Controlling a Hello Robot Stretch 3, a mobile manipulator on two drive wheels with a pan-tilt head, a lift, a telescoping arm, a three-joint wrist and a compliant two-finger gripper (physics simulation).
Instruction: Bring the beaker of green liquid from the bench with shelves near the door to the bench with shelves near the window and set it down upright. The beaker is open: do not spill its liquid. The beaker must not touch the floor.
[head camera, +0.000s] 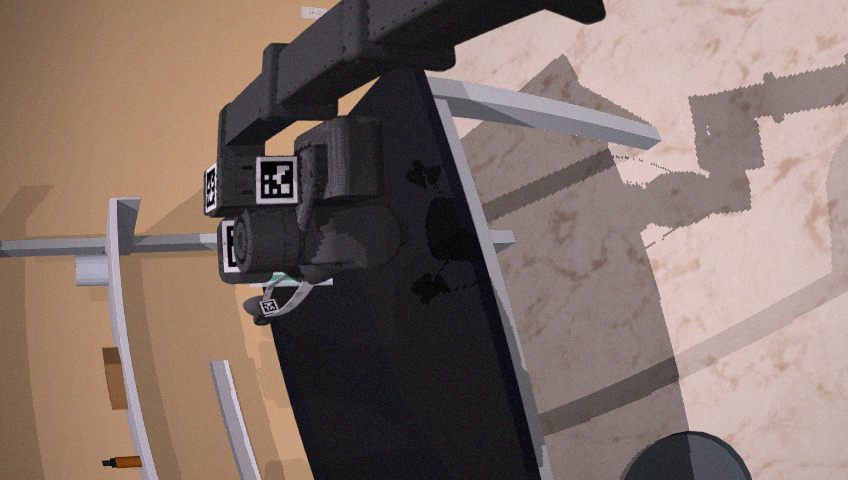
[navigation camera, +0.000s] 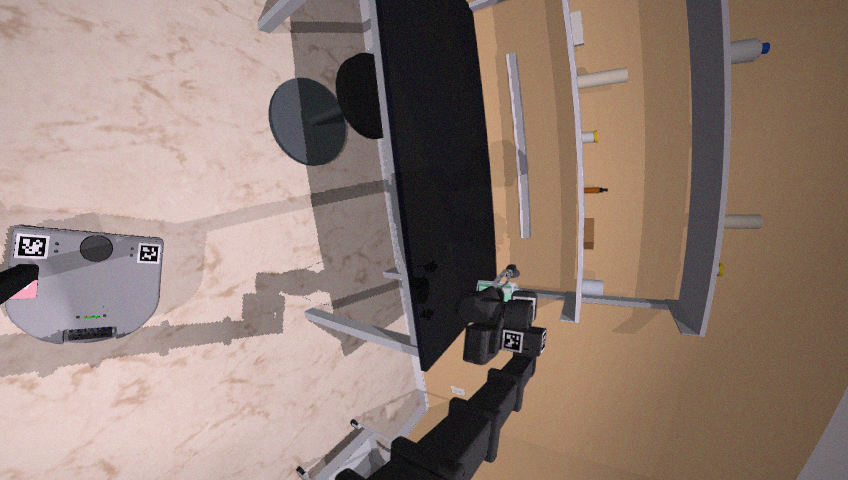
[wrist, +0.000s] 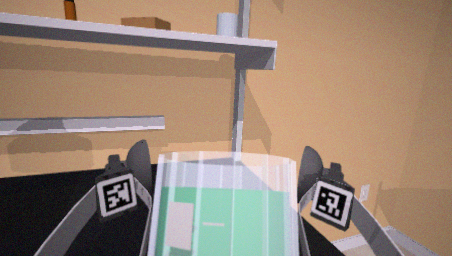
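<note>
The clear beaker (head camera: 279, 277) (navigation camera: 492, 289) (wrist: 240, 225) holds green liquid. In the wrist view it stands upright between the fingers, with the liquid surface seen edge-on below the rim; its base is out of that view. My gripper (wrist: 224, 162) is shut on the beaker, one fingertip at each side. In the head and navigation views the wrist hides much of the beaker. The bench with shelves has a black top (head camera: 380, 380) (navigation camera: 440, 148) (wrist: 45, 205). The gripper is above this top, near its end, and its shadow falls on it. Any gap below the beaker is hidden.
The lower shelf (head camera: 126, 344) (navigation camera: 575, 148) (wrist: 125, 40) holds a brown box (head camera: 116, 380) (navigation camera: 588, 233) (wrist: 145, 23) and bottles. A grey rail (head camera: 235, 416) (navigation camera: 518, 148) (wrist: 85, 125) runs below it. A round stool (navigation camera: 306, 121) stands at the bench front; a cart (navigation camera: 357, 455) stands beyond the near end.
</note>
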